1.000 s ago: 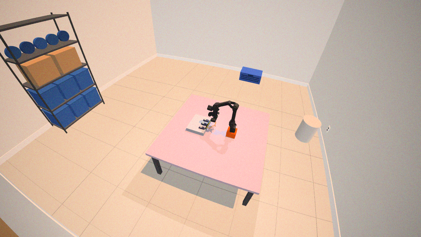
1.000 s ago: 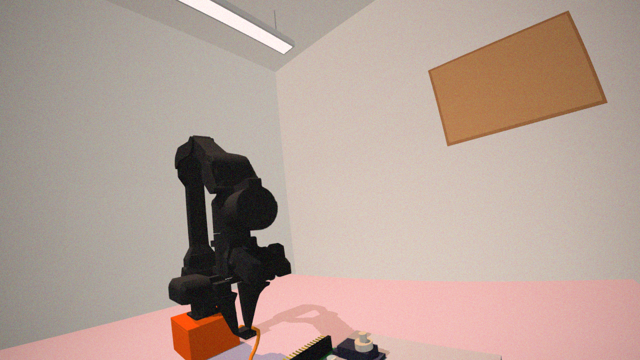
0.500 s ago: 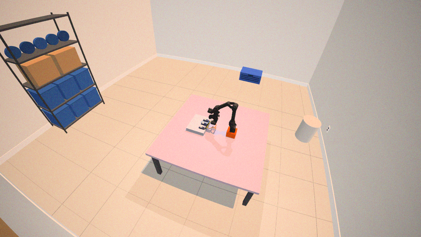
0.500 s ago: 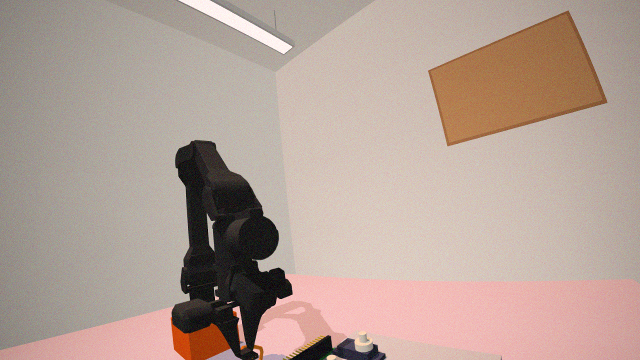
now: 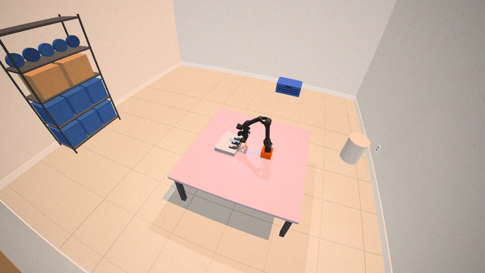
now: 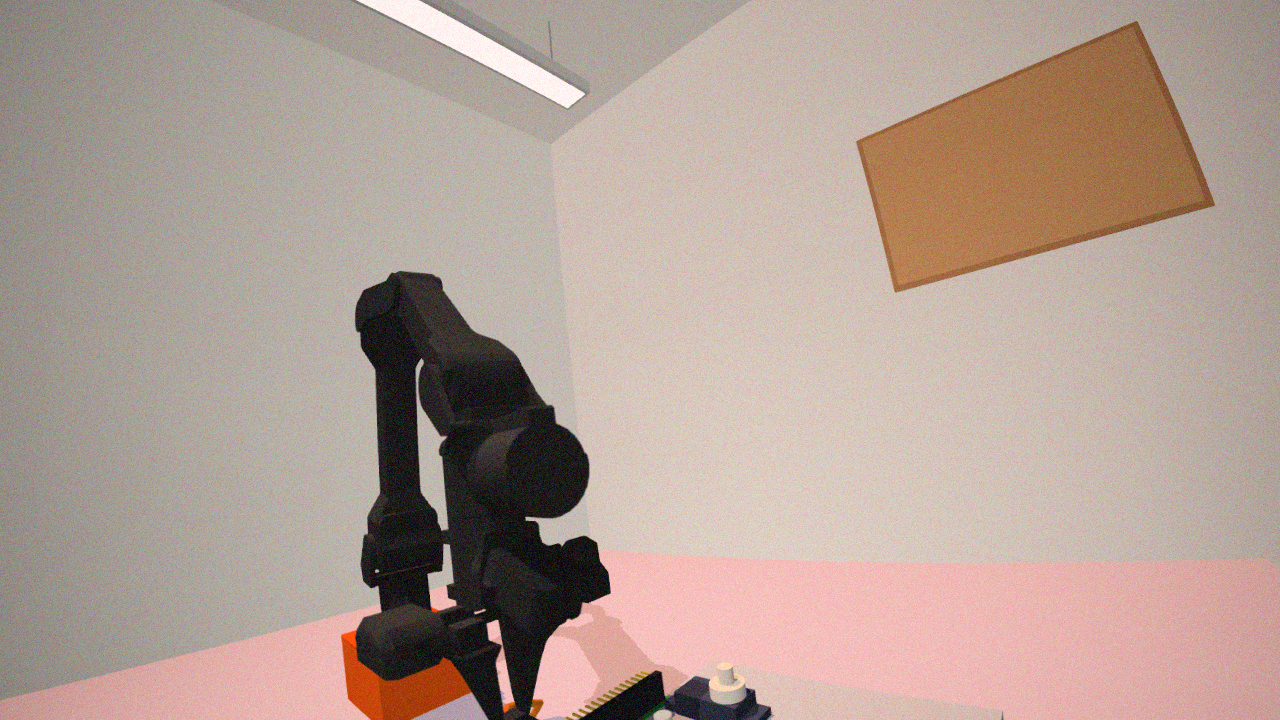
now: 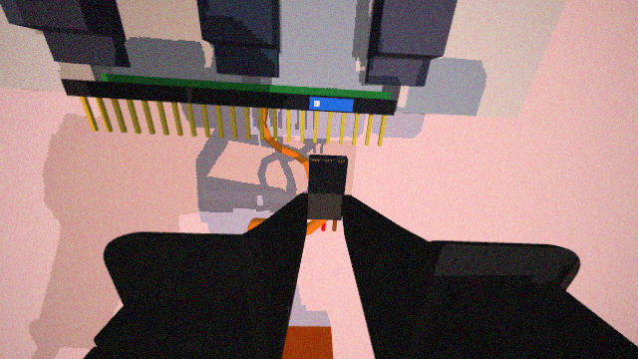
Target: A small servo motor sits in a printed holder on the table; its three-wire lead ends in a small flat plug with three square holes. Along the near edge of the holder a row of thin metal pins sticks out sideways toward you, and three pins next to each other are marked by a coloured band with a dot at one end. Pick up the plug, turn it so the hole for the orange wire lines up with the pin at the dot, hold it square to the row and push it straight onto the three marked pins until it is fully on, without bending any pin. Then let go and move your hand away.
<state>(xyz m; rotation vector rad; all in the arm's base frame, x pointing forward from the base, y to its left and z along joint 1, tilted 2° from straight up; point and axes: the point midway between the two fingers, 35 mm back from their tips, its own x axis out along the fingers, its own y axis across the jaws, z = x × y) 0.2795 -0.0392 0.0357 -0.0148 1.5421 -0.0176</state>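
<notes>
Now: the blue band 50 mm ahead of my gripper tip. From my gripper tip the other things lie so: servo 100 mm ahead, 40 mm to the left, 20 mm below; then holder 210 mm ahead, 50 mm below, 40 mm to the left; then black pin strip 50 mm ahead, 40 mm to the left, 10 mm below.
</notes>
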